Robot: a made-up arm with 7 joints. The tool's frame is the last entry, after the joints. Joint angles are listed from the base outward. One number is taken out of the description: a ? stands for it. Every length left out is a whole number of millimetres.
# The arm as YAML. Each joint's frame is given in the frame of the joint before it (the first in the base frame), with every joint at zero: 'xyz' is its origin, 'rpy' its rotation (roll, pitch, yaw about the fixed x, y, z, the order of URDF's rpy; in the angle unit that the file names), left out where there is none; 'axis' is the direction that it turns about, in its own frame. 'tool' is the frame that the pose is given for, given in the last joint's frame.
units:
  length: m
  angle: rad
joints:
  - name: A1
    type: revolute
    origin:
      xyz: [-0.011, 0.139, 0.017]
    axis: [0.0, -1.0, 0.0]
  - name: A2
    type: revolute
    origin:
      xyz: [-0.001, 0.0, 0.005]
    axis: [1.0, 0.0, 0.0]
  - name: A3
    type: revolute
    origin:
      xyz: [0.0, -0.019, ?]
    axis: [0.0, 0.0, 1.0]
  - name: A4
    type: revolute
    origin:
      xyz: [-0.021, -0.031, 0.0]
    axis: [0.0, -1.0, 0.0]
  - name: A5
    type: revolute
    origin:
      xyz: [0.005, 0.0, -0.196]
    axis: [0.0, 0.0, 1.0]
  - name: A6
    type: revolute
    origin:
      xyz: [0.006, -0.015, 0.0]
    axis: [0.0, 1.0, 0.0]
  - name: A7
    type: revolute
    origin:
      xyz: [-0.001, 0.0, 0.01]
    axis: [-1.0, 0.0, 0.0]
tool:
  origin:
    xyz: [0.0, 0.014, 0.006]
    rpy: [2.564, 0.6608, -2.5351]
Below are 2 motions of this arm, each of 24 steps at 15 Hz.
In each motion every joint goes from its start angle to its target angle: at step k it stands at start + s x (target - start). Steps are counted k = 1, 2, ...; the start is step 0. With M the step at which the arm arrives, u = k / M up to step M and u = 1 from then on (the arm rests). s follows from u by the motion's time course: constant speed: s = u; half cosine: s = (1 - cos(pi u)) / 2; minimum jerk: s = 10 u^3 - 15 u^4 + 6 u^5.
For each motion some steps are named. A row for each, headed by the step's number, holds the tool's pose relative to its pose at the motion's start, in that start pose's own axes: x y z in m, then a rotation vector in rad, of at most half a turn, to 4 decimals.
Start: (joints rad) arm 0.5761 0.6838 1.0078 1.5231 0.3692 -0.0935 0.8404
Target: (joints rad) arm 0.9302 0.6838 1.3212 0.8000 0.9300 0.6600 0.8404
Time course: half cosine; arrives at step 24
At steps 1, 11, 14, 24:
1: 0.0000 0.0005 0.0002 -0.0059 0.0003 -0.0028
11: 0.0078 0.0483 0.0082 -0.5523 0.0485 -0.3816
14: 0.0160 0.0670 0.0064 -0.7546 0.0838 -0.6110
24: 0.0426 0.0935 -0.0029 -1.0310 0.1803 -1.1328

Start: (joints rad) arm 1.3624 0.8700 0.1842 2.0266 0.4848 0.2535 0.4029
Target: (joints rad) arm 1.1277 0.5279 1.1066 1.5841 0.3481 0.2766 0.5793
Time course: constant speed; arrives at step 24
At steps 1, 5, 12, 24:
1: -0.0011 0.0041 0.0013 -0.0308 -0.0200 0.0052
5: -0.0064 0.0224 0.0035 -0.1610 -0.0952 0.0255
12: -0.0192 0.0592 -0.0053 -0.4115 -0.2106 0.0590
24: -0.0462 0.1218 -0.0641 -0.8864 -0.3732 0.1050

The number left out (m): -0.25
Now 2 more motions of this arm.
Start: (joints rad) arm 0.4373 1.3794 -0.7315 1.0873 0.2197 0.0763 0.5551
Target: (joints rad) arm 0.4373 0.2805 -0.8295 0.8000 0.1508 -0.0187 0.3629
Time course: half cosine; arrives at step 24
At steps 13, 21, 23, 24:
13: 0.0508 -0.2053 -0.0098 0.2388 0.0563 -0.3885
21: 0.0248 -0.3498 -0.0617 0.4187 0.0980 -0.6504
23: 0.0202 -0.3611 -0.0677 0.4344 0.1013 -0.6724
24: 0.0196 -0.3625 -0.0685 0.4364 0.1018 -0.6752

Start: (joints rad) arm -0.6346 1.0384 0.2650 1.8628 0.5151 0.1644 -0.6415
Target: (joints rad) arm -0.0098 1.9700 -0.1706 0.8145 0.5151 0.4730 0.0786
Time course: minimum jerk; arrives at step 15
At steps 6, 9, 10, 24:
6: 0.0279 -0.0095 0.0916 0.2059 -0.0536 0.3008
9: -0.0052 -0.0162 0.2186 0.1824 -0.1833 0.6943
10: -0.0318 -0.0152 0.2549 0.1136 -0.2267 0.8010
24: -0.1064 -0.0067 0.3146 -0.0998 -0.3100 0.9702

